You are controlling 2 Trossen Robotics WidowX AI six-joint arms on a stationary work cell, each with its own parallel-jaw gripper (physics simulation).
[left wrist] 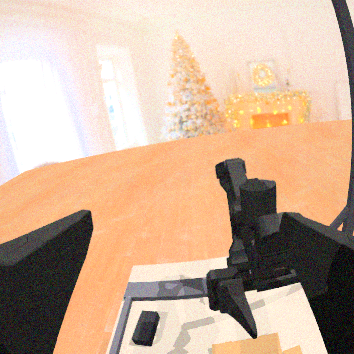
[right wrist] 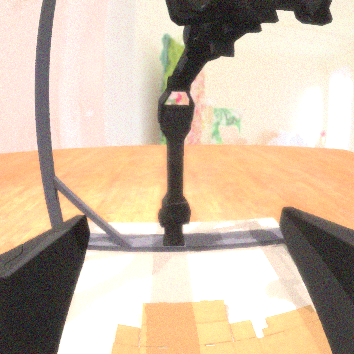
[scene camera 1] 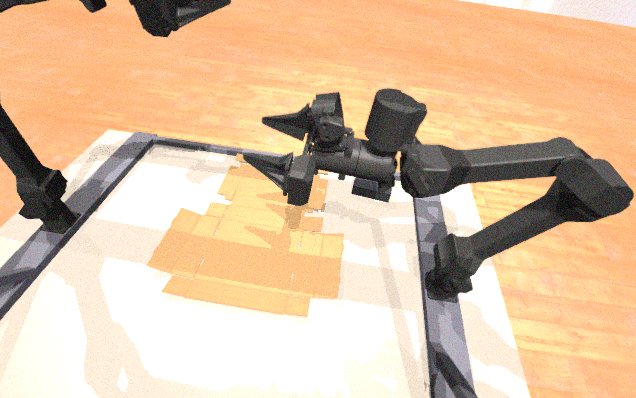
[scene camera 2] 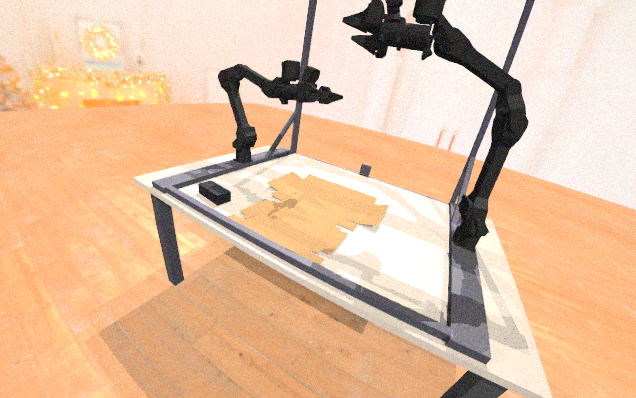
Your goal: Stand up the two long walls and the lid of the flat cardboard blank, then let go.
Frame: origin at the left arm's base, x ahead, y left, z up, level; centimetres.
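Seen in the pictures: left gripper, fingertip midpoint: (left wrist: 190, 222) (scene camera 2: 347, 29); right gripper, fingertip midpoint: (left wrist: 295, 326) (right wrist: 186, 222) (scene camera 1: 253, 136) (scene camera 2: 337, 96); left arm's base, origin of the base link: (right wrist: 173, 239) (scene camera 1: 61, 221) (scene camera 2: 463, 243); right arm's base, origin of the base link: (scene camera 1: 440, 287) (scene camera 2: 243, 160).
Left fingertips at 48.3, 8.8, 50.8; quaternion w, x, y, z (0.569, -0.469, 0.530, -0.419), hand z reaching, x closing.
Note:
Offsets run from my left fingertips to a thing's middle, as dx, dy, dz. Level surfaces: height alone.
The flat cardboard blank (scene camera 1: 245, 255) (scene camera 2: 335, 197) (right wrist: 170, 325) lies on the table with its walls, flaps and lid all down. In the left wrist view a corner of the blank @[+18.9, -6.9, -51.2] (left wrist: 250, 346) shows at the bottom edge. My right gripper (scene camera 1: 254, 138) (scene camera 2: 341, 96) is open and empty, level, high above the blank, and hides part of its far end in scene camera 1. My left gripper (scene camera 2: 348, 29) (left wrist: 190, 222) is open and empty, higher still above the table; part of it shows at the top of scene camera 1.
A black block @[+27.0, +20.0, -51.0] (scene camera 1: 365, 187) (scene camera 2: 215, 192) (left wrist: 146, 328) lies on the table @[dz -52.7] (scene camera 2: 415, 250) near the right arm's side. Dark rails (scene camera 1: 430, 220) (scene camera 2: 280, 256) run around the work surface. Upright posts (scene camera 2: 306, 55) rise behind the table in scene camera 2.

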